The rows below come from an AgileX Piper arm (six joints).
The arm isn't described. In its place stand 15 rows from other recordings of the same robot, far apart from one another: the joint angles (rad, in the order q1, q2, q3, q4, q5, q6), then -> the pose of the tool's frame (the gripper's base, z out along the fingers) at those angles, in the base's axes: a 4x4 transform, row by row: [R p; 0 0 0 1], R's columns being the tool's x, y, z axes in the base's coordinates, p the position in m.
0.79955 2.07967 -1.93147 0.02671 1.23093 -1.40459 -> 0.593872, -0.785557, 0.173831, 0.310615; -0.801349, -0.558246, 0.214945, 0.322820; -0.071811, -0.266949, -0.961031, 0.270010; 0, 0, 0, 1
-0.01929 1.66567 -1.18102 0.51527 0.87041 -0.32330 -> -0.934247, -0.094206, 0.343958, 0.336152; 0.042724, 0.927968, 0.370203, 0.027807; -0.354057, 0.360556, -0.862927, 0.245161; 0, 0, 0, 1
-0.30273 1.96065 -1.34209 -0.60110 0.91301 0.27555 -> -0.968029, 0.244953, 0.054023, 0.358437; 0.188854, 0.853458, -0.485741, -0.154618; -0.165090, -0.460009, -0.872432, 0.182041; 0, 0, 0, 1
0.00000 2.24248 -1.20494 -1.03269 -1.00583 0.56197 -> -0.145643, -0.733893, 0.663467, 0.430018; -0.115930, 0.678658, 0.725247, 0.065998; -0.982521, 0.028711, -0.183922, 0.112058; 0, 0, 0, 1
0.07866 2.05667 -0.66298 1.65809 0.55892 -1.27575 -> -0.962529, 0.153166, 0.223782, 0.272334; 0.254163, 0.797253, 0.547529, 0.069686; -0.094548, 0.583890, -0.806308, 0.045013; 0, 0, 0, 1
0.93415 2.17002 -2.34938 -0.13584 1.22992 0.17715 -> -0.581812, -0.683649, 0.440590, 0.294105; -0.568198, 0.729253, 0.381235, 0.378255; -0.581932, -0.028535, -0.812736, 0.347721; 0, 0, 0, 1
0.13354 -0.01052 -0.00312 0.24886 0.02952 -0.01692 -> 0.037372, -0.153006, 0.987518, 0.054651; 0.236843, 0.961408, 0.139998, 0.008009; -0.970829, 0.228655, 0.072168, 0.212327; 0, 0, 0, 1
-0.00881 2.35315 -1.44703 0.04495 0.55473 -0.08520 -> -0.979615, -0.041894, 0.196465, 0.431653; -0.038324, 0.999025, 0.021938, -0.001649; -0.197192, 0.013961, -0.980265, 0.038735; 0, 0, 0, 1
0.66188 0.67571 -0.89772 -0.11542 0.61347 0.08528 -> -0.228749, -0.565437, 0.792436, 0.100488; -0.189901, 0.824299, 0.533355, 0.070644; -0.954783, -0.028480, -0.295935, 0.400077; 0, 0, 0, 1
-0.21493 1.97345 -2.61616 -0.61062 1.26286 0.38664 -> -0.320376, 0.722405, 0.612773, 0.366835; 0.221404, 0.686056, -0.693042, -0.130975; -0.921054, -0.086363, -0.379739, 0.516713; 0, 0, 0, 1
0.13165 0.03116 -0.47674 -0.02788 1.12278 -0.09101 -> -0.537117, -0.166688, 0.826874, -0.000328; -0.174895, 0.980985, 0.084147, -0.002350; -0.825177, -0.099420, -0.556056, 0.266096; 0, 0, 0, 1
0.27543 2.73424 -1.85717 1.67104 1.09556 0.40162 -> -0.363084, 0.922621, 0.130158, 0.460973; 0.292174, -0.019909, 0.956158, 0.213940; 0.884762, 0.385194, -0.262337, 0.012931; 0, 0, 0, 1
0.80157 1.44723 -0.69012 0.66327 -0.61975 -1.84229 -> 0.375139, -0.228171, 0.898448, 0.230420; -0.897103, 0.154678, 0.413860, 0.191211; -0.233401, -0.961256, -0.146667, 0.256201; 0, 0, 0, 1
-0.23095 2.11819 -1.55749 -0.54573 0.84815 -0.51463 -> -0.835377, -0.512282, 0.199280, 0.420306; -0.542725, 0.711216, -0.446790, -0.135227; 0.087151, -0.481392, -0.872162, 0.169896; 0, 0, 0, 1
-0.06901 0.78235 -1.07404 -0.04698 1.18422 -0.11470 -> -0.725846, 0.003158, 0.687850, 0.114231; -0.082056, 0.992451, -0.091145, -0.011863; -0.682946, -0.122600, -0.720107, 0.397113; 0, 0, 0, 1
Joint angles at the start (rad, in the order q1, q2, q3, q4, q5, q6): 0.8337, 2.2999, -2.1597, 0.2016, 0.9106, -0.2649
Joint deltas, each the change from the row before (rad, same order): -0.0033, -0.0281, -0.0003, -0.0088, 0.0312, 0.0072; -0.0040, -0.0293, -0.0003, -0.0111, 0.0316, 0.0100; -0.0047, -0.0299, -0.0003, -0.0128, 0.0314, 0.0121; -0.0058, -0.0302, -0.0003, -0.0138, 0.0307, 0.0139; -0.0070, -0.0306, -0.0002, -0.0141, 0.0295, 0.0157; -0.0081, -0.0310, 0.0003, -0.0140, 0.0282, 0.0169; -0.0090, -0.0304, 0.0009, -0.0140, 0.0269, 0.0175; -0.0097, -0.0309, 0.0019, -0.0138, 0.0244, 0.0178; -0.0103, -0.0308, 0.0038, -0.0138, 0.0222, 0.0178; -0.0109, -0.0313, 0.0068, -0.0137, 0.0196, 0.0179; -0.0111, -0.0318, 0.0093, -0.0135, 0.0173, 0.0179; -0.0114, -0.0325, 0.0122, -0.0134, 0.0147, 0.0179; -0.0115, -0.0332, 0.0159, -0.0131, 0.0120, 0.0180; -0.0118, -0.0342, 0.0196, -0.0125, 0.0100, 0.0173
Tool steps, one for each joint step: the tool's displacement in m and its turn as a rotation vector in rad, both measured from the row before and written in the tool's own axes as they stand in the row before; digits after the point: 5 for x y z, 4 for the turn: -0.00273, -0.00015, -0.01406, 0.0046, 0.0040, 0.0001; -0.00237, -0.00059, -0.01479, 0.0074, 0.0038, 0.0023; -0.00193, -0.00106, -0.01522, 0.0099, 0.0033, 0.0045; -0.00145, -0.00173, -0.01550, 0.0122, 0.0025, 0.0072; -0.00102, -0.00240, -0.01579, 0.0140, 0.0010, 0.0105; -0.00056, -0.00299, -0.01595, 0.0153, -0.0003, 0.0133; -0.00001, -0.00353, -0.01555, 0.0164, -0.0005, 0.0154; 0.00034, -0.00393, -0.01556, 0.0174, -0.0027, 0.0171; 0.00087, -0.00432, -0.01503, 0.0182, -0.0030, 0.0183; 0.00146, -0.00468, -0.01450, 0.0188, -0.0033, 0.0197; 0.00192, -0.00485, -0.01406, 0.0190, -0.0038, 0.0206; 0.00240, -0.00506, -0.01359, 0.0194, -0.0044, 0.0214; 0.00295, -0.00516, -0.01290, 0.0193, -0.0043, 0.0222; 0.00354, -0.00530, -0.01234, 0.0190, -0.0038, 0.0223
